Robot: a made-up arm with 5 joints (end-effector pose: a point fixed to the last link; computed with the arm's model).
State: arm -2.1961 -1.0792 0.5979 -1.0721 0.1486
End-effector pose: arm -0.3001 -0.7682 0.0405 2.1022 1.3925 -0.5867
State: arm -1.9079 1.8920 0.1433 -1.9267 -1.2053
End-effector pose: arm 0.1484 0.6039 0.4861 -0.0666 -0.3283 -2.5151
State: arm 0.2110 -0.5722 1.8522 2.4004 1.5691
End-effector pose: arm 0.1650 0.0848 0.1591 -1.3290 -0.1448 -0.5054
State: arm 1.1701 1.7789 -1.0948 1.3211 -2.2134
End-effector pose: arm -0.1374 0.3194 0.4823 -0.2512 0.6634 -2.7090
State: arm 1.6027 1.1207 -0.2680 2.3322 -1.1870
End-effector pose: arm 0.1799 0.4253 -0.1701 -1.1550 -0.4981 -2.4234
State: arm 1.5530 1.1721 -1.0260 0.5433 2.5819
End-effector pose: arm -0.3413 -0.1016 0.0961 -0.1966 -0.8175 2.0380
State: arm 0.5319 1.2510 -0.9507 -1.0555 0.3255
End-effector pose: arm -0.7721 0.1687 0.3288 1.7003 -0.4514 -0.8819
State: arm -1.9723 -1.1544 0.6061 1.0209 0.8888
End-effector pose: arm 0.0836 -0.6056 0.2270 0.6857 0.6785 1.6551
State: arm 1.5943 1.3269 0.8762 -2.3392 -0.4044
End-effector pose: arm 0.4316 0.0241 -0.2759 -1.5098 2.3184 -1.4732
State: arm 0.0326 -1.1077 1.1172 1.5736 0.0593
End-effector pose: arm -0.0731 -0.2877 -0.1572 -0.7423 -1.4187 0.0252
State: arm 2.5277 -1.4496 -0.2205 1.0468 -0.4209
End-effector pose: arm -0.1105 -0.6686 -0.0278 1.6517 2.3302 0.6229
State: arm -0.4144 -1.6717 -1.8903 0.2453 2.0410
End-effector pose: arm 0.4509 0.1057 0.2772 -0.4630 -1.8396 -1.2603
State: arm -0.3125 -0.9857 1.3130 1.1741 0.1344
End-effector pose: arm -0.1807 -0.3081 -0.0982 -0.3767 -1.1061 0.1967
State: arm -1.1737 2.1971 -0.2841 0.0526 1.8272
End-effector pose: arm 0.3127 0.3940 0.4364 0.0362 1.0780 -0.4783
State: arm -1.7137 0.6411 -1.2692 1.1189 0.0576
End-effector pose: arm 0.6543 0.0496 0.2101 -0.2201 3.0012 0.7517
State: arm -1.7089 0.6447 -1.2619 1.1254 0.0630
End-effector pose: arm 0.6533 0.0532 0.2159 -0.2233 2.9933 0.7545
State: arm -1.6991 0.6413 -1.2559 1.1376 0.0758
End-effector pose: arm 0.6519 0.0554 0.2252 -0.2145 2.9795 0.7753
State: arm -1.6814 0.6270 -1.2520 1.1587 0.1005
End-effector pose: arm 0.6494 0.0552 0.2397 -0.1874 2.9565 0.8241
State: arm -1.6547 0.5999 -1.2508 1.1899 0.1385
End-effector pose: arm 0.6454 0.0523 0.2599 -0.1418 2.9220 0.9054
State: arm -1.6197 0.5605 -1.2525 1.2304 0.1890
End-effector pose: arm 0.6391 0.0468 0.2850 -0.0825 2.8756 1.0179
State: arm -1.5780 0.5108 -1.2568 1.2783 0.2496
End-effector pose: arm 0.6300 0.0396 0.3132 -0.0172 2.8181 1.1562
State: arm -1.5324 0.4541 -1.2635 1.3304 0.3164
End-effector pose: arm 0.6180 0.0314 0.3423 0.0460 2.7526 1.3112
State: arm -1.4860 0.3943 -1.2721 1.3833 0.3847
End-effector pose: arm 0.6037 0.0232 0.3702 0.1002 2.6835 1.4724
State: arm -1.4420 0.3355 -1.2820 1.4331 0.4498
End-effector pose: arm 0.5884 0.0157 0.3949 0.1417 2.6162 1.6283
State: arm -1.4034 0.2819 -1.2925 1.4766 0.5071
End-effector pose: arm 0.5737 0.0092 0.4153 0.1702 2.5559 1.7679
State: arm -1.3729 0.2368 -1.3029 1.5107 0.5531
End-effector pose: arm 0.5614 0.0038 0.4301 0.1888 2.5072 1.8823
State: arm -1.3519 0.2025 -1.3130 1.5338 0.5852
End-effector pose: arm 0.5529 -0.0006 0.4390 -0.1983 -2.4355 -1.9364
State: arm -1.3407 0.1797 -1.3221 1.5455 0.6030
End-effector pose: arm 0.5488 -0.0041 0.4422 -0.2057 -2.3893 -1.9651
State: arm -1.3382 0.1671 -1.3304 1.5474 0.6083
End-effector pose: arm 0.5490 -0.0069 0.4404 -0.2137 -2.3671 -1.9749
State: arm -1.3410 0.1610 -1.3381 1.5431 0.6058
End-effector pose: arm 0.5517 -0.0093 0.4356 -0.2224 -2.3605 -1.9735
